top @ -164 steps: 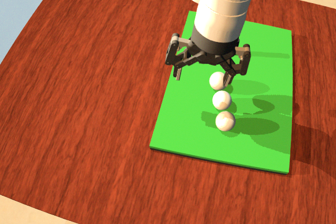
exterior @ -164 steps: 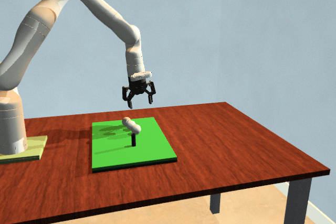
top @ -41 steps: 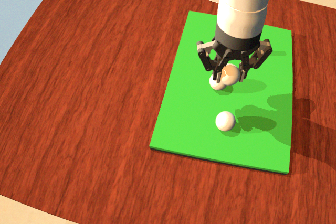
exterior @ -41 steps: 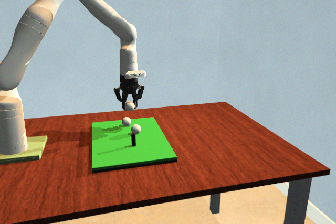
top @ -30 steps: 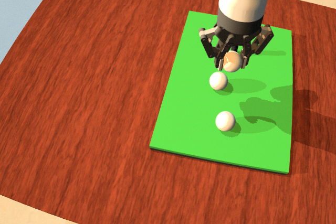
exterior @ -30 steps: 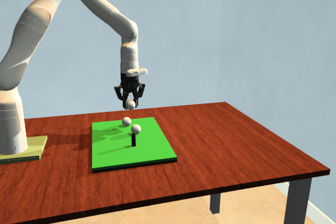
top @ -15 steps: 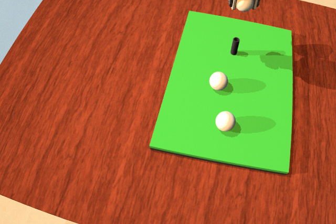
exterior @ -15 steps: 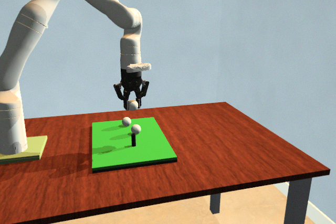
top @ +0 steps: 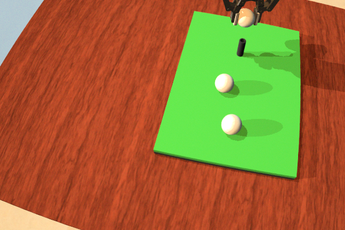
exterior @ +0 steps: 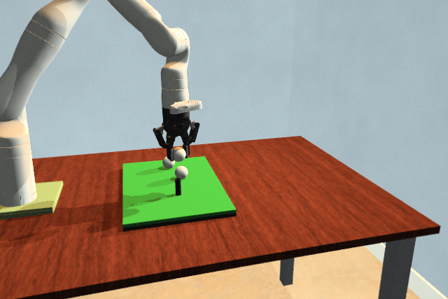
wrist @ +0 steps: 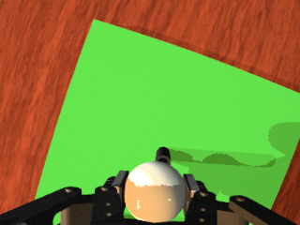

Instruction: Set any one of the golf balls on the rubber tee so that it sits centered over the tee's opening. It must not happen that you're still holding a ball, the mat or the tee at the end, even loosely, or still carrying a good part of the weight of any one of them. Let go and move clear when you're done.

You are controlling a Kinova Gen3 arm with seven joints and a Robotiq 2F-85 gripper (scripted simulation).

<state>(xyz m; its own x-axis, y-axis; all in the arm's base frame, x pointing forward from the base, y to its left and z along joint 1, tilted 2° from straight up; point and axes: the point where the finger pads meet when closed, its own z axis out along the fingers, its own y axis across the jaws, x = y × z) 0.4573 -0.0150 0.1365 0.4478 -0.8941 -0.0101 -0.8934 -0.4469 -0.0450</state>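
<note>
Right now the green mat is 130 mm below my hand, 30 mm to the left of it and 10 mm behind it.
</note>
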